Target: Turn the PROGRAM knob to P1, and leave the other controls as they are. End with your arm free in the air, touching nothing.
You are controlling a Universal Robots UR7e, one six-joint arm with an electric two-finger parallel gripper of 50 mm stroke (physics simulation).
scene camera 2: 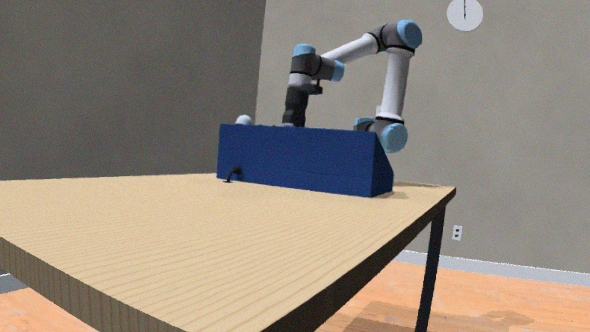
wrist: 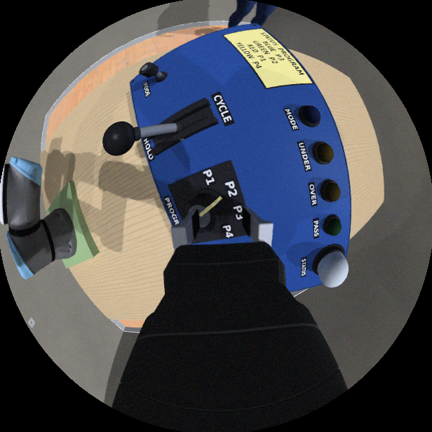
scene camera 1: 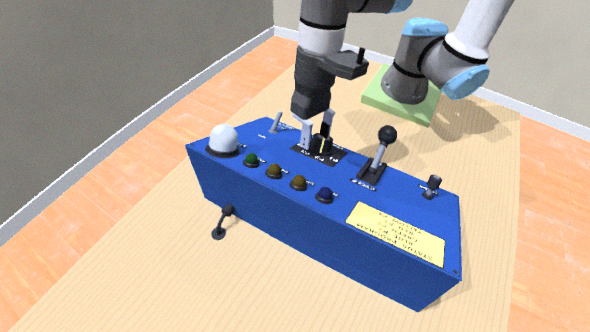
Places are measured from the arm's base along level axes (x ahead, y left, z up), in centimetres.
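Pixels of known places: gripper, fingertip midpoint: point(scene camera 1: 314, 141); arm's base at its link origin: point(scene camera 1: 403, 89).
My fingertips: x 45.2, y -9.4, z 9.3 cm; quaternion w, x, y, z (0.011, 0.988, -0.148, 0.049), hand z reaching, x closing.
Note:
Ahead of a thing's pixels: the offset from my fingertips to its top centre. "spot": to the spot under its first point.
The black PROGRAM knob {spot: dx +0.0, dy +1.6, dz -0.4 cm} point(scene camera 1: 321, 145) point(wrist: 205, 211) stands on its dark label plate on the blue control box point(scene camera 1: 310, 255) point(scene camera 2: 300, 160) point(wrist: 265, 145). In the wrist view its yellow pointer line is aimed toward the P2 label point(wrist: 230, 189), not at the P1 label point(wrist: 208, 177). My gripper point(scene camera 1: 315, 139) point(wrist: 220, 217) is open and empty. Its two fingers are low over the label plate, spread to either side of the knob. I cannot tell whether a finger touches the knob or the plate. In scene camera 2 the box hides the knob and the fingertips.
The CYCLE lever {dx -3.8, dy +12.9, dz +1.9 cm} point(scene camera 1: 381, 150) point(wrist: 157, 131) with a black ball stands beside the knob. The MODE knob {dx -2.3, dy +24.9, dz +1.3 cm} point(scene camera 1: 433, 183) point(wrist: 150, 70) is past it. A toggle {dx -2.7, dy -11.1, dz +0.6 cm} point(scene camera 1: 276, 123) is on the other side. A white dome {spot: dx +14.5, dy -10.7, dz +7.2 cm} point(scene camera 1: 223, 139) point(wrist: 332, 268) and several lamps line one edge.

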